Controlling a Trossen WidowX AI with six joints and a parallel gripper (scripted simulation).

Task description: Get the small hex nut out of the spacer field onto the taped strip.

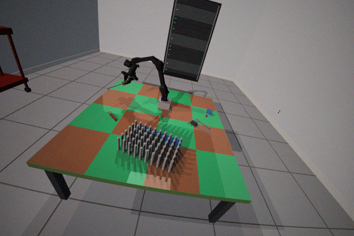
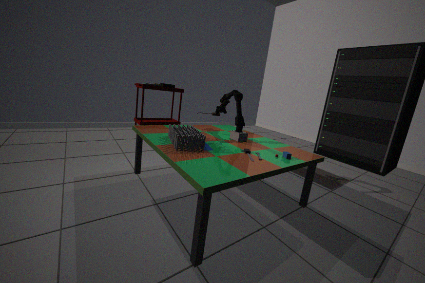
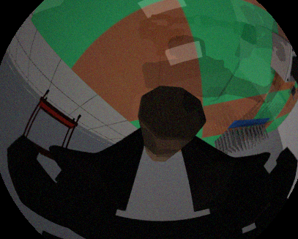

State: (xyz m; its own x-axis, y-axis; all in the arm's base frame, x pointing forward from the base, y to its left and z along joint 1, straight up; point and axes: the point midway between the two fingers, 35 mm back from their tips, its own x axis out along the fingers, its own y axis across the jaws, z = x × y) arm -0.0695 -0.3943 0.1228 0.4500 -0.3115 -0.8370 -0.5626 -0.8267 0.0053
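Right now my gripper tip is 8 cm short of the hook tool and 6 cm to the left of it. Also, from my gripper tip: grey wrench (30 cm ahead, 80 cm to the left, 17 cm below); red pen-like tool (31 cm ahead, 6 cm to the right, 17 cm below); blue taped strip (51 cm ahead, 36 cm to the left, 17 cm below).
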